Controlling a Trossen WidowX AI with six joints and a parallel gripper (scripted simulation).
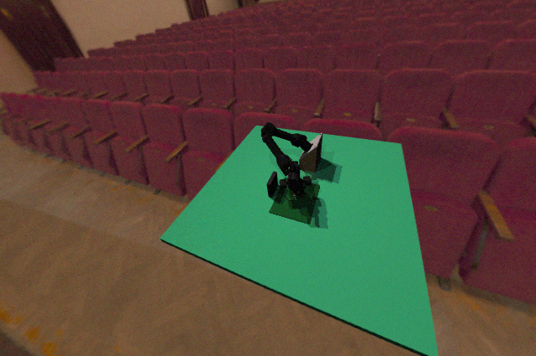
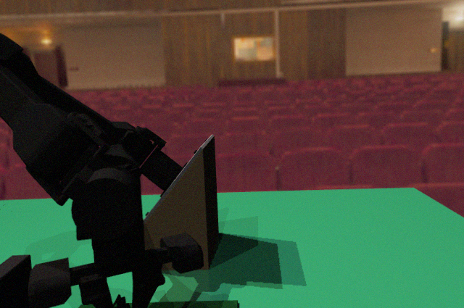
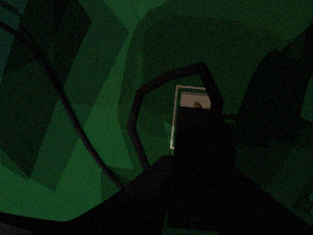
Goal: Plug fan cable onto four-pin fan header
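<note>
Right now the four-pin fan header is 4 cm below my gripper tip and 1 cm behind it. The rest, counted from my gripper tip: black fan: 14 cm to the right, 2 cm ahead, 2 cm above; dark green board: 5 cm below, 2 cm ahead, 1 cm to the left; fan plug: 1 cm behind, 1 cm above.
</note>
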